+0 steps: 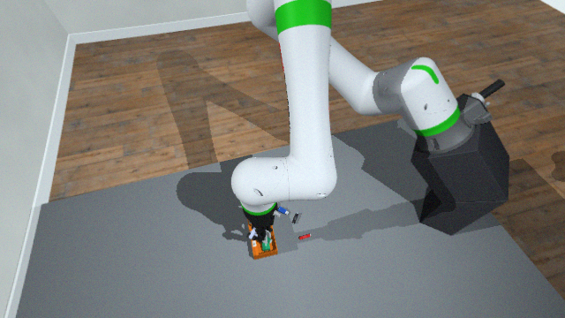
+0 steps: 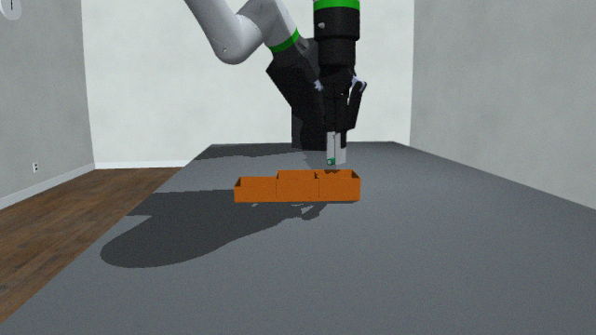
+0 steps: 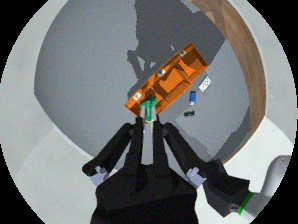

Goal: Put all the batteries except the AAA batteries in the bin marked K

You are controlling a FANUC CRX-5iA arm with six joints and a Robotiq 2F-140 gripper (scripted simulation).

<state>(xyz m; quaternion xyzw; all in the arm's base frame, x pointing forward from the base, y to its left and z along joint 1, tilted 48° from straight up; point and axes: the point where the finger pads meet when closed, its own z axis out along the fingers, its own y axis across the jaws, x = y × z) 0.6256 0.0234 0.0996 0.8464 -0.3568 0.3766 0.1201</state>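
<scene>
My gripper is now 30 mm above the green battery. Round my hand: red battery 140 mm behind, 100 mm below, 40 mm to the left; green block 90 mm below, 10 mm to the right; blue-and-white item 110 mm behind, 100 mm below, 90 mm to the right.
</scene>
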